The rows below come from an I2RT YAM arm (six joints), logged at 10 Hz.
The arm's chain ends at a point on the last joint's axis. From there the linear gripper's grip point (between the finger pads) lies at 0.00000 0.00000 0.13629 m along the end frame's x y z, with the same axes.
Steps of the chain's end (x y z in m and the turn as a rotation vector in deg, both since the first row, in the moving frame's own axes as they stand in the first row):
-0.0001, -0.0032, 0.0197, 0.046, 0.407, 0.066
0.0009, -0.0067, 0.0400, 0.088, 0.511, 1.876
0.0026, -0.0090, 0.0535, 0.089, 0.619, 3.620
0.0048, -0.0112, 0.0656, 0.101, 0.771, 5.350
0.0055, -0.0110, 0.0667, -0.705, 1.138, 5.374
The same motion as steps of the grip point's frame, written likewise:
0.0009, -0.0033, 0.0197, 0.046, 0.407, 0.066
0.0021, -0.0069, 0.0400, 0.088, 0.511, 1.876
0.0041, -0.0092, 0.0535, 0.089, 0.619, 3.620
0.0066, -0.0114, 0.0656, 0.101, 0.771, 5.350
0.0081, -0.0092, 0.0667, -0.705, 1.138, 5.374

